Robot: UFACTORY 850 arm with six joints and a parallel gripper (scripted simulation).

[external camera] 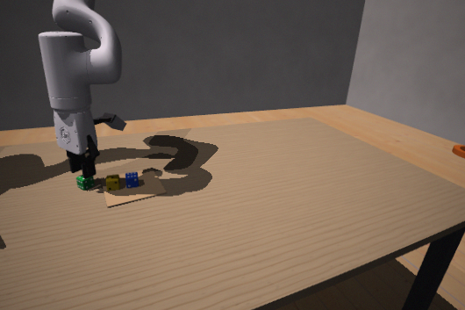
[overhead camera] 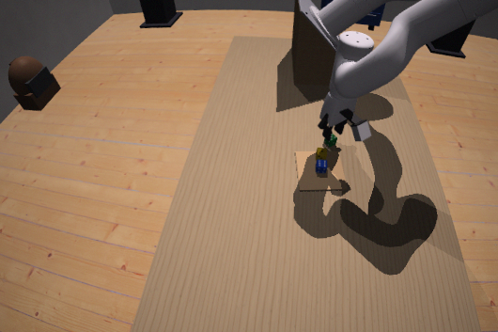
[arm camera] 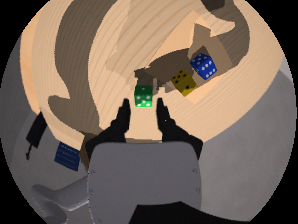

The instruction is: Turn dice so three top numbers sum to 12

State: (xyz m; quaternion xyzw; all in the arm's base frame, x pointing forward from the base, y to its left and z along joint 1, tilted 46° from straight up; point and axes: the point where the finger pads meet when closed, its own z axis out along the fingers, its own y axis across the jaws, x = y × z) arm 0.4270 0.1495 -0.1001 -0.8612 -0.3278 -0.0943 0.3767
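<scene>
Right now my hand is 4 cm above the green die. The rest, counted from my hand: yellow die 7 cm ahead, 3 cm to the right, 4 cm below; tan mat 11 cm ahead, 3 cm to the right, 6 cm below; blue die 11 cm ahead, 3 cm to the right, 4 cm below.
</scene>
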